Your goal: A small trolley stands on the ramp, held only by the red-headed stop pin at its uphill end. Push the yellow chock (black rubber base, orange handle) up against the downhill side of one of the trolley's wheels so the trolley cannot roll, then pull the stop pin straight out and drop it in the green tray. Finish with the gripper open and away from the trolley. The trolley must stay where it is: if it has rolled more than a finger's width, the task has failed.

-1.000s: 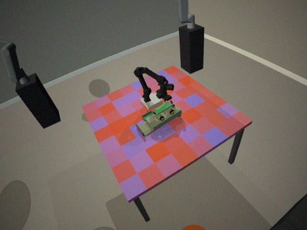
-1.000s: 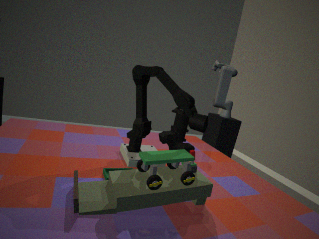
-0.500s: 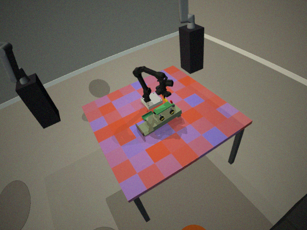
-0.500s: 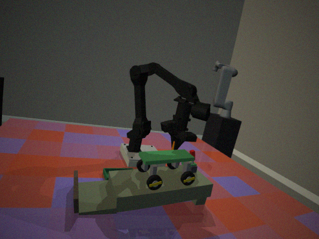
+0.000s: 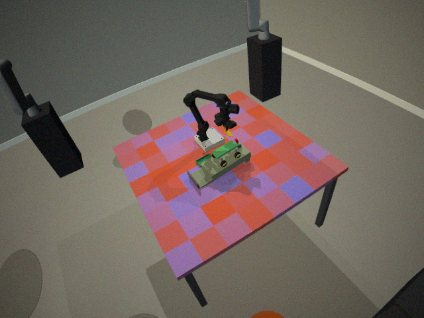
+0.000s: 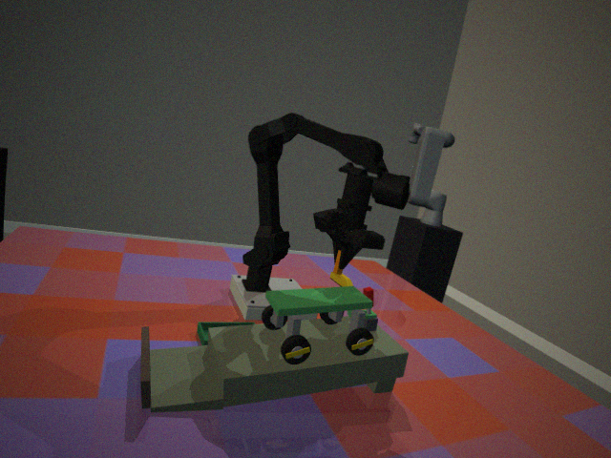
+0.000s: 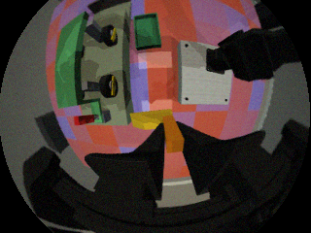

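The yellow chock lies 20 mm ahead of my gripper tip and 10 mm below it. Round my gripper tip: dark end board 380 mm to the right, 180 mm ahead, 130 mm below; red-headed stop pin 140 mm ahead, 30 mm below; green tray 220 mm to the right, 160 mm below, 40 mm ahead.
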